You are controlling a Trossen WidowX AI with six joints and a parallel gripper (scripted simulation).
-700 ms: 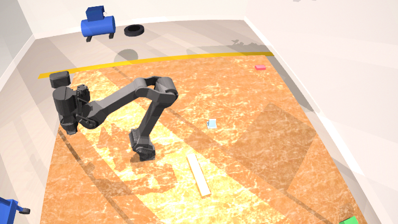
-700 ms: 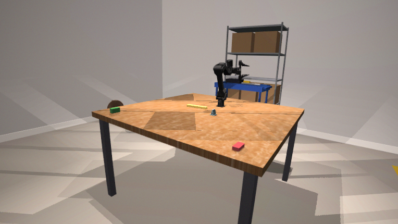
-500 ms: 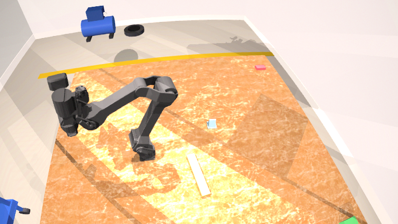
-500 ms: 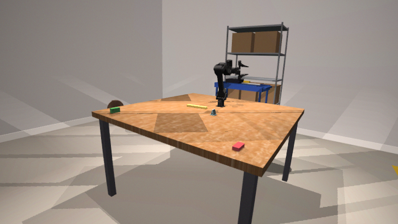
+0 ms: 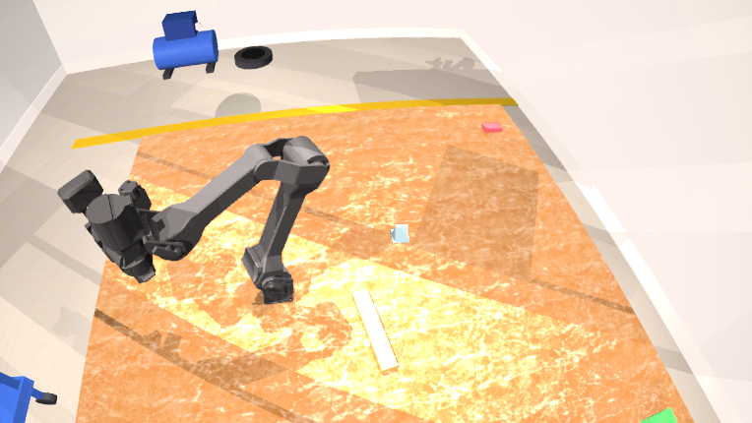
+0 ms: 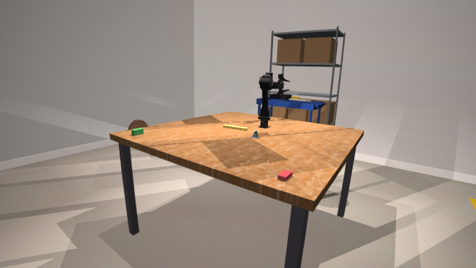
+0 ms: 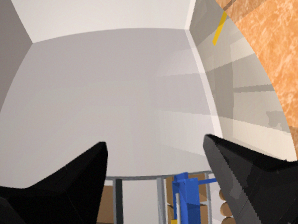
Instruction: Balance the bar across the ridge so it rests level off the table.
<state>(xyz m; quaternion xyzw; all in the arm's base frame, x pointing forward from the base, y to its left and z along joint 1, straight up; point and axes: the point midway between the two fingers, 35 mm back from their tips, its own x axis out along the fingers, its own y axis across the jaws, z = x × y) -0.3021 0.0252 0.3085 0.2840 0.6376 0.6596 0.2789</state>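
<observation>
Now: the bar 52 cm ahead of my gripper tip, 30 cm below it and 18 cm to the right of it. Round my gripper tip: green block (107 cm ahead, 55 cm to the right, 29 cm below); pink block (107 cm ahead, 45 cm to the left, 30 cm below).
</observation>
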